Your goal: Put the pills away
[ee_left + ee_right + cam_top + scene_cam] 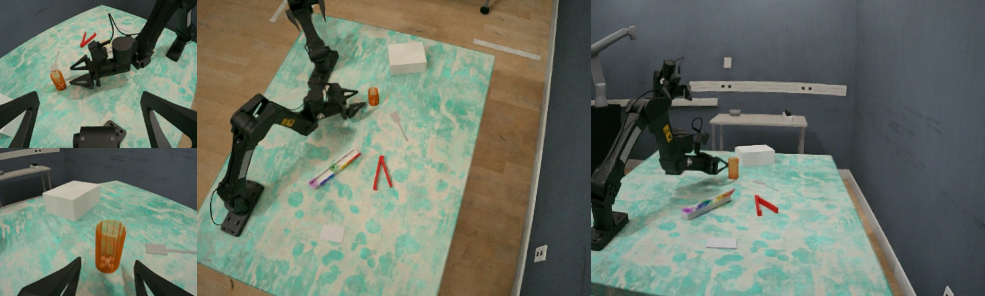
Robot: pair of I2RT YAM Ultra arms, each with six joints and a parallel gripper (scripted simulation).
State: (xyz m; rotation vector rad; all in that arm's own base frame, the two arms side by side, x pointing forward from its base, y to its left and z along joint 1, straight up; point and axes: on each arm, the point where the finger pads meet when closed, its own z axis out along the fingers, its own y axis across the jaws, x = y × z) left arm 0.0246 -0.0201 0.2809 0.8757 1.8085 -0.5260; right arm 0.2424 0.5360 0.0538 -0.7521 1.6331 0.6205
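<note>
Right now my right hand is 4 cm short of the orange pill bottle, 4 cm to the right of it and 5 cm above it. The rest, counted from my right hand: white box (9 cm ahead, 28 cm to the left, 4 cm below); then lid (3 cm behind, 36 cm to the right, 4 cm below); then white card (11 cm ahead, 50 cm to the right, 7 cm below).
</note>
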